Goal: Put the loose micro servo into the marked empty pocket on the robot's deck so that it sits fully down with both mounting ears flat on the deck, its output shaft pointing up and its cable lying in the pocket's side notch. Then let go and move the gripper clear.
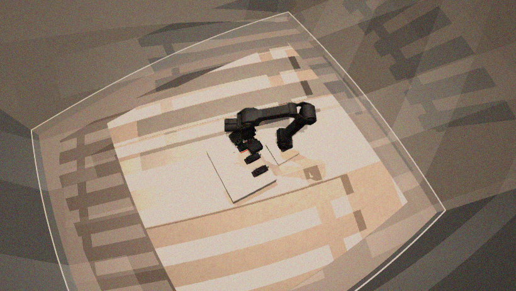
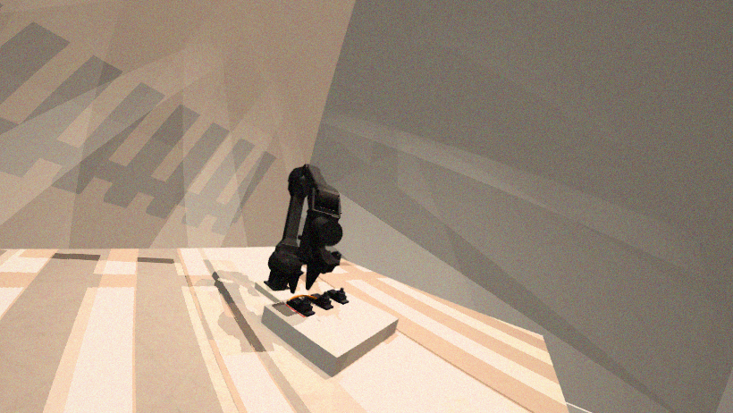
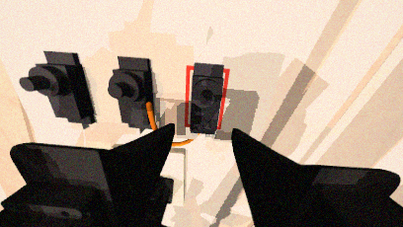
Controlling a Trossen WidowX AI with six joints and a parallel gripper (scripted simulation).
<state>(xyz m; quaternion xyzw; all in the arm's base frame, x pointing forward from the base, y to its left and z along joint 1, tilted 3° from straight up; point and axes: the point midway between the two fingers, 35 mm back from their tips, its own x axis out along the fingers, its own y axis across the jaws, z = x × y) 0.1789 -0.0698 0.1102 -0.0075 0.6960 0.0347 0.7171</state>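
My gripper tip is now 12 cm short of the deck, 8 cm to the right of it and 7 cm above it.
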